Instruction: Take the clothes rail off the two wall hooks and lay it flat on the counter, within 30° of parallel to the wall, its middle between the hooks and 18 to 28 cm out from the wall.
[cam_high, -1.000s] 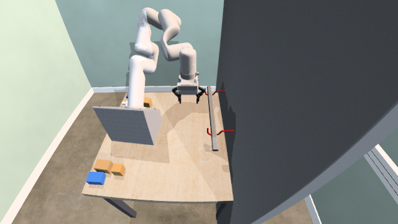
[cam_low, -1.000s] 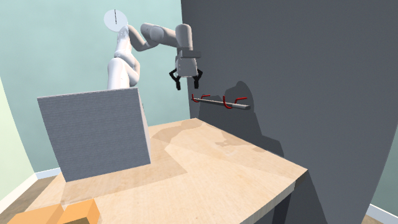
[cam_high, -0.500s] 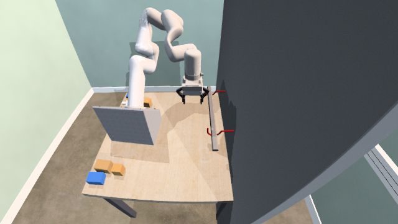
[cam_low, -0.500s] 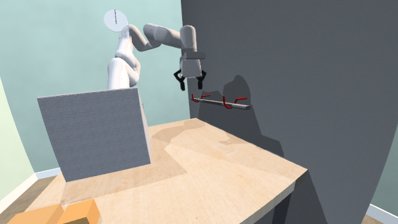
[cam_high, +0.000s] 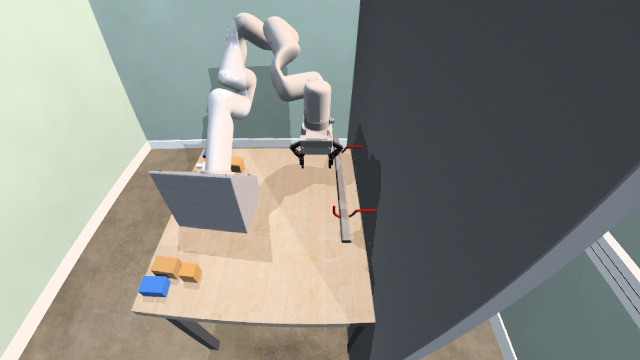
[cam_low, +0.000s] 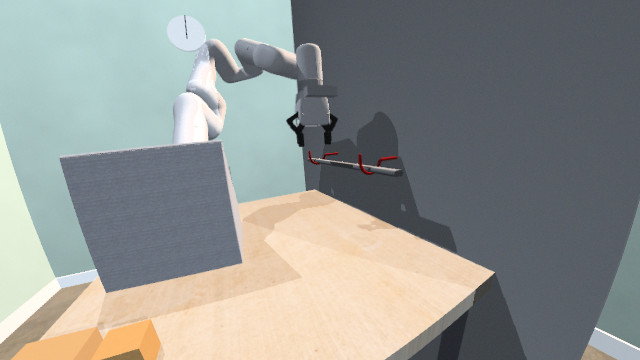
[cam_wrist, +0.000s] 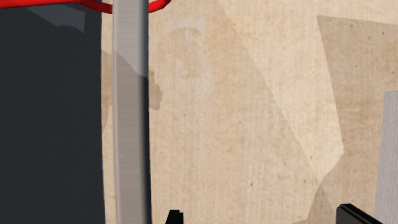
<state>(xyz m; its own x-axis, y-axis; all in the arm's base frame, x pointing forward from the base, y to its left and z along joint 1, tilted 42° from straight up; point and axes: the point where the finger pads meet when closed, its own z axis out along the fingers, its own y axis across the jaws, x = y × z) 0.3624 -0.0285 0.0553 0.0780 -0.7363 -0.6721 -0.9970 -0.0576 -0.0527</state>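
Right now the grey clothes rail is 90 mm ahead of my hand, 10 mm to the left of it and 80 mm below it. Round my hand: orange block: 410 mm behind, 260 mm to the left, 260 mm below; blue block: 530 mm behind, 390 mm to the right, 260 mm below.
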